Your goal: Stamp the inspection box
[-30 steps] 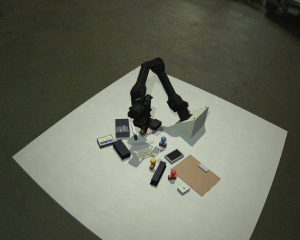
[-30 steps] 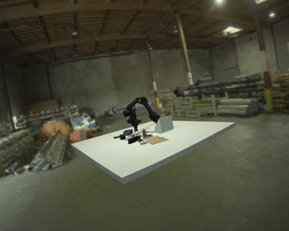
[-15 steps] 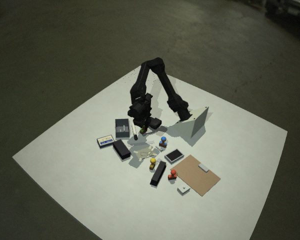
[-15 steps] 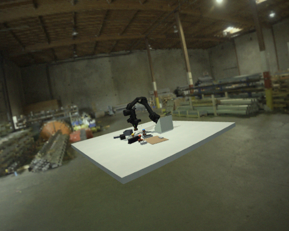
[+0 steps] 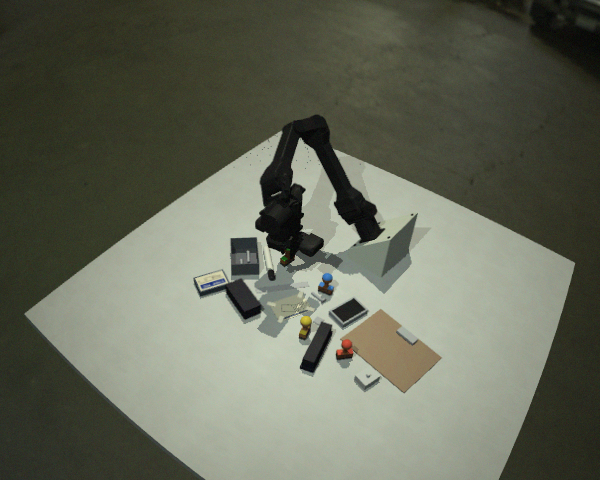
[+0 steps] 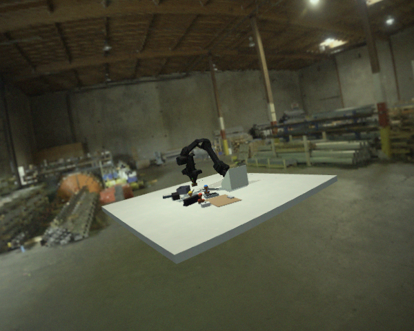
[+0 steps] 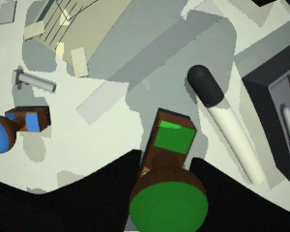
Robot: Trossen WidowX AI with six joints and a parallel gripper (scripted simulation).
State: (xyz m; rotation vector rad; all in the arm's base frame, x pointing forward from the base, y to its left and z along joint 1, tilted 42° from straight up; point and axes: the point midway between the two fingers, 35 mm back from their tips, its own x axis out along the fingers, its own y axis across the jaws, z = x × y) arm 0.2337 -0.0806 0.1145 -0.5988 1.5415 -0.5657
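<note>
Now: the dark ink pad 220 mm to the left of my gripper tip and 70 mm below it. Also, from my gripper tip: green-knobbed stamp right at my gripper tip; then blue stamp 20 mm behind, 120 mm to the left, 60 mm below; then pale card 80 mm ahead, 80 mm to the left, 80 mm below.
</note>
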